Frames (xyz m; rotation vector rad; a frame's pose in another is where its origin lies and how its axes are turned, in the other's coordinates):
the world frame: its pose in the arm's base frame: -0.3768 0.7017 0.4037 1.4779 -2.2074 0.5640
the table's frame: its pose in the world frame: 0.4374 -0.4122 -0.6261 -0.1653 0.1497 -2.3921
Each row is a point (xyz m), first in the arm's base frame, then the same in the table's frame.
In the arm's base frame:
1: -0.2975 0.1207 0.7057
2: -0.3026 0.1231 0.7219
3: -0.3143 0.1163 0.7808
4: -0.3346 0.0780 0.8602
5: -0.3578 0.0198 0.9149
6: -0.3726 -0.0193 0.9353
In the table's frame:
1: -0.1226 -0.0872 0.6909
2: -0.1329 -0.0821 0.6781
3: -0.1686 -0.0497 0.6417
4: -0.2287 0.0115 0.6130
5: -0.2869 0.0709 0.6160
6: -0.3187 0.1019 0.6297

